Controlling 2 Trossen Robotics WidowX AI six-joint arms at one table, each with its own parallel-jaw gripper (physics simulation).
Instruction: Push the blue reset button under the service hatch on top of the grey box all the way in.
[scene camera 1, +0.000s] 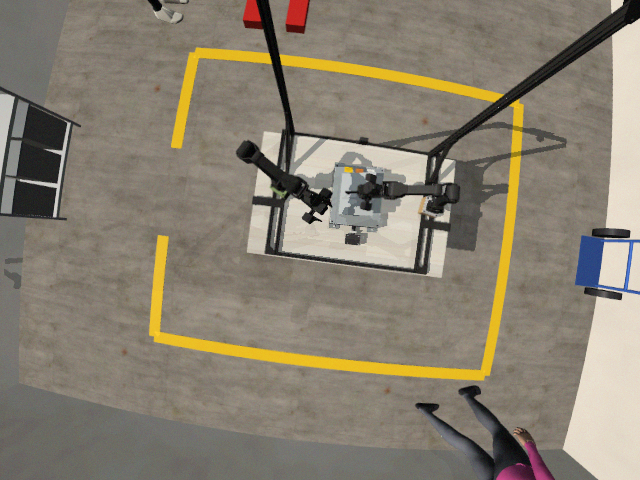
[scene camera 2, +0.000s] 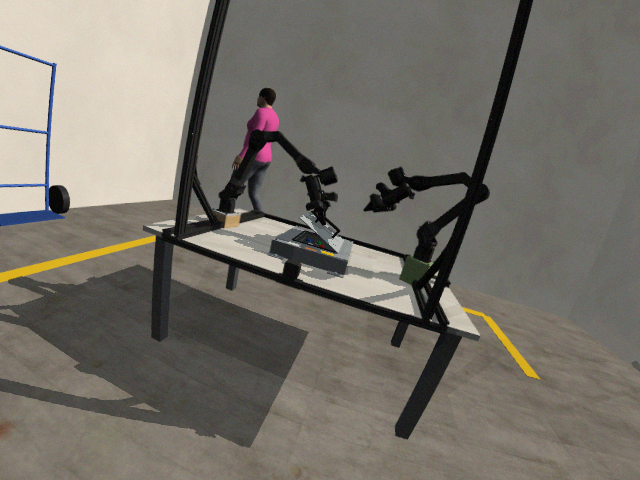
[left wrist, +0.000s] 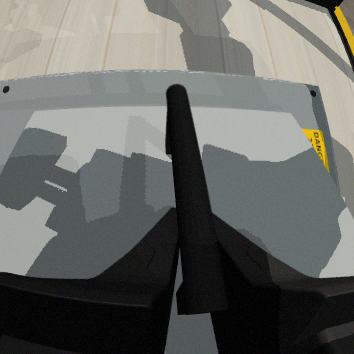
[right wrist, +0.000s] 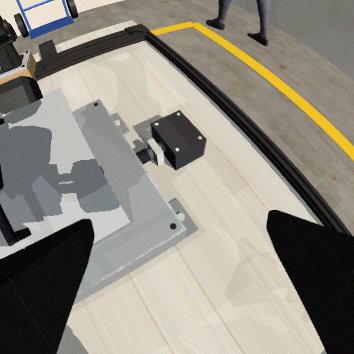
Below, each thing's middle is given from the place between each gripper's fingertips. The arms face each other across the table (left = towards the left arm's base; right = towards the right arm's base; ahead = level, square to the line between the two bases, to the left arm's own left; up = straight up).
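Scene:
With respect to the service hatch (scene camera 1: 349, 204), my right hand is 15 cm to the right of it, 15 cm past it and 11 cm above it.
My left gripper is visible to me, 1 cm to the left of the service hatch and 2 cm above it.

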